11 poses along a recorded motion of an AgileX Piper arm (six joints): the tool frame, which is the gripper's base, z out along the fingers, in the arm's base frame.
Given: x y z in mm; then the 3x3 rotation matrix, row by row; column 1 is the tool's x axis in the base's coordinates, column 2 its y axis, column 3 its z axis. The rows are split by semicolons.
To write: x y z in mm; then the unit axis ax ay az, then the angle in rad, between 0 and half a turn. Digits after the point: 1 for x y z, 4 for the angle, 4 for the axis.
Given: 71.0 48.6 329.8; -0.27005 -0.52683 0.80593; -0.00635 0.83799 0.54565; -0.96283 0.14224 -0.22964
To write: 71.0 48.6 329.8 -0.2137 0.9372 0.2758 1.9080
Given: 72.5 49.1 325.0; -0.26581 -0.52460 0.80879; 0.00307 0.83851 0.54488; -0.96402 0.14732 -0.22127
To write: 72.5 49.1 325.0 -0.2101 0.9370 0.2789 1.9011
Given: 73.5 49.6 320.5; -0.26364 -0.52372 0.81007; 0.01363 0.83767 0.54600; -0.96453 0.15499 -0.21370
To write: 73.5 49.6 320.5 -0.2063 0.9365 0.2836 1.8963
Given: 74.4 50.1 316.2; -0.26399 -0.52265 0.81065; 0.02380 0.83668 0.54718; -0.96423 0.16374 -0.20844
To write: 74.4 50.1 316.2 -0.2022 0.9360 0.2882 1.8943
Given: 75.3 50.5 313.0; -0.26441 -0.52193 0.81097; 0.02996 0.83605 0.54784; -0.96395 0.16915 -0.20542
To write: 75.3 50.5 313.0 -0.1996 0.9357 0.2909 1.8932
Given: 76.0 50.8 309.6; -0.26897 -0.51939 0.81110; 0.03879 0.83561 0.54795; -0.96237 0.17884 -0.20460
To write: 76.0 50.8 309.6 -0.1947 0.9356 0.2945 1.8954
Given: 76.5 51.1 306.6; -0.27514 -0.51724 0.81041; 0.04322 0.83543 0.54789; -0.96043 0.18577 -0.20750
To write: 76.5 51.1 306.6 -0.1914 0.9358 0.2962 1.9003
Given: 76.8 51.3 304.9; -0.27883 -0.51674 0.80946; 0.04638 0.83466 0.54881; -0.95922 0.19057 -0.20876
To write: 76.8 51.3 304.9 -0.1895 0.9356 0.2979 1.9034
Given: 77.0 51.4 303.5; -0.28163 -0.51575 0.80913; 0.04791 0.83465 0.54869; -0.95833 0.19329 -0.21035
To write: 77.0 51.4 303.5 -0.1882 0.9357 0.2984 1.9057
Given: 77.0 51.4 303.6; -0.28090 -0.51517 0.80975; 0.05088 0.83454 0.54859; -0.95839 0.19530 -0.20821
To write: 77.0 51.4 303.6 -0.1869 0.9356 0.2995 1.9042
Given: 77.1 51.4 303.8; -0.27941 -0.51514 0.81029; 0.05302 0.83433 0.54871; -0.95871 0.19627 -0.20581
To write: 77.1 51.4 303.8 -0.1864 0.9354 0.3004 1.9023
